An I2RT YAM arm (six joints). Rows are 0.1 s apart.
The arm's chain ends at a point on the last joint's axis. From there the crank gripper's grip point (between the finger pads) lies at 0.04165 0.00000 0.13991 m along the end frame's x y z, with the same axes.
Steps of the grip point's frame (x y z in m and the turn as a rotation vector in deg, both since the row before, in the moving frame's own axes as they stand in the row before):
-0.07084 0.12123 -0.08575 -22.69 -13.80 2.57
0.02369 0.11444 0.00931 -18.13 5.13 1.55
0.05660 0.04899 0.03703 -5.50 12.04 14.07
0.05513 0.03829 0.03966 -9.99 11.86 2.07
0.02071 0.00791 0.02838 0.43 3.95 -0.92
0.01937 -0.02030 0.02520 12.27 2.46 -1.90
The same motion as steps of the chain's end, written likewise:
-0.03590 0.06479 -0.08030 -22.69 -13.80 2.57
0.01216 0.07028 0.02065 -18.13 5.13 1.55
0.03154 0.02262 0.04980 -5.50 12.04 14.07
0.02788 0.01294 0.05340 -9.99 11.86 2.07
0.01119 0.00969 0.03159 0.43 3.95 -0.92
0.01397 0.01070 0.03044 12.27 2.46 -1.90

